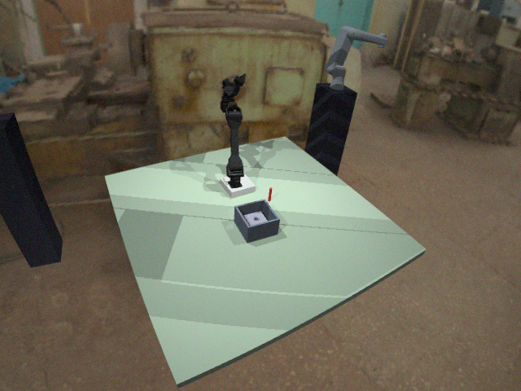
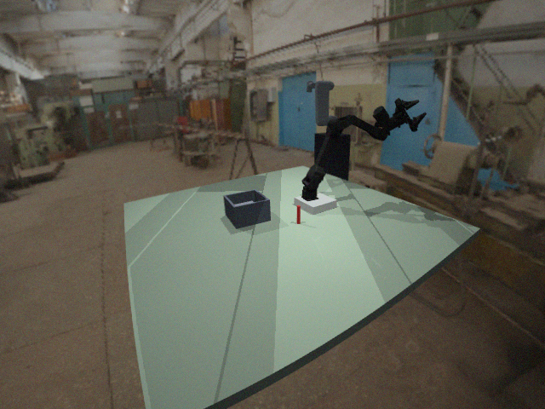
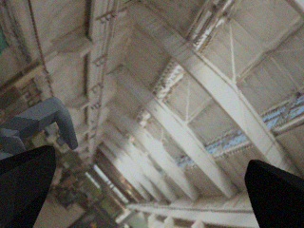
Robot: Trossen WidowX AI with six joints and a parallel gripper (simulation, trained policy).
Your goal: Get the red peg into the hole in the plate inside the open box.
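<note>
Right now my gripper tip is 64 cm short of the red peg, 6 cm to the left of it and 44 cm above it. The rest, counted from my gripper tip: dark box (82 cm ahead, 22 cm to the right, 45 cm below); grey plate (82 cm ahead, 22 cm to the right, 43 cm below).
</note>
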